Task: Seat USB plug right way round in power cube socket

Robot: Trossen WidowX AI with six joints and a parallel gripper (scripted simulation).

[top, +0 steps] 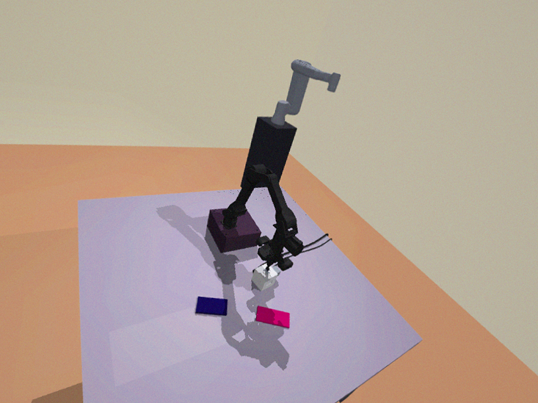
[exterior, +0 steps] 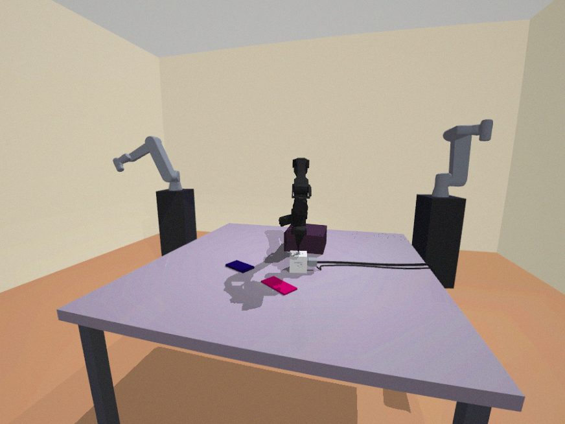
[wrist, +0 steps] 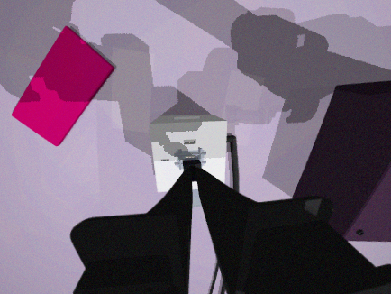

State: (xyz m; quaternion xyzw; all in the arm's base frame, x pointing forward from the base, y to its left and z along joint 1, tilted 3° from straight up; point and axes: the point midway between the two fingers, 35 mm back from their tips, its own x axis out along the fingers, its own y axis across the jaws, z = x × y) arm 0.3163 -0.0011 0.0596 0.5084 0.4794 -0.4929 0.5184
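My gripper tip is now 2 cm above the dark USB plug. Also, from my gripper tip: dark blue card 1 cm behind, 27 cm to the right, 11 cm below; grey socket 5 cm below; magenta card 16 cm ahead, 7 cm to the right, 11 cm below.
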